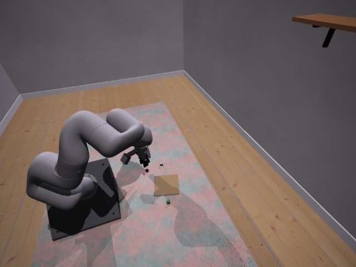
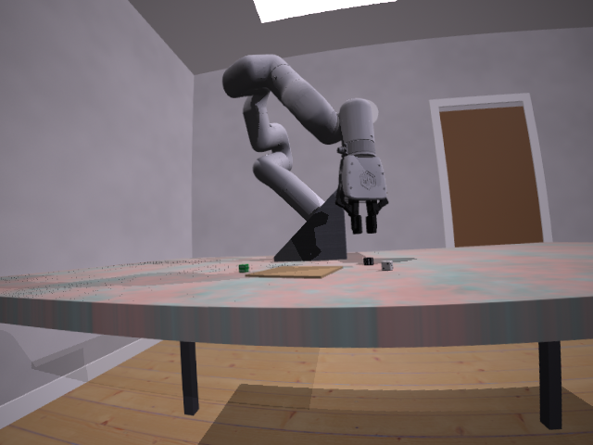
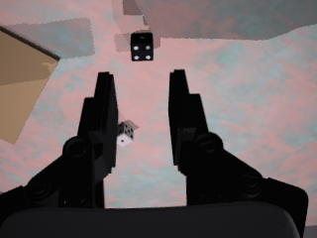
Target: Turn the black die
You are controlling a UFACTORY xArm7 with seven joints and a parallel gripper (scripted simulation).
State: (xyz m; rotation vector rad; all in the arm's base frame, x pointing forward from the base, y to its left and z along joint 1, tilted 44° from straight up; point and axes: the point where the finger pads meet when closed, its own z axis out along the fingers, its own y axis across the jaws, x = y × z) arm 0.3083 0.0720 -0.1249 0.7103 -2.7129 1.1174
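The black die lies 10 mm ahead of my hand and 80 mm below it. Round my hand: green die: 90 mm ahead, 250 mm to the right, 80 mm below; tan mat: 110 mm ahead, 130 mm to the right, 90 mm below; white die: 110 mm ahead, 30 mm to the left, 80 mm below.
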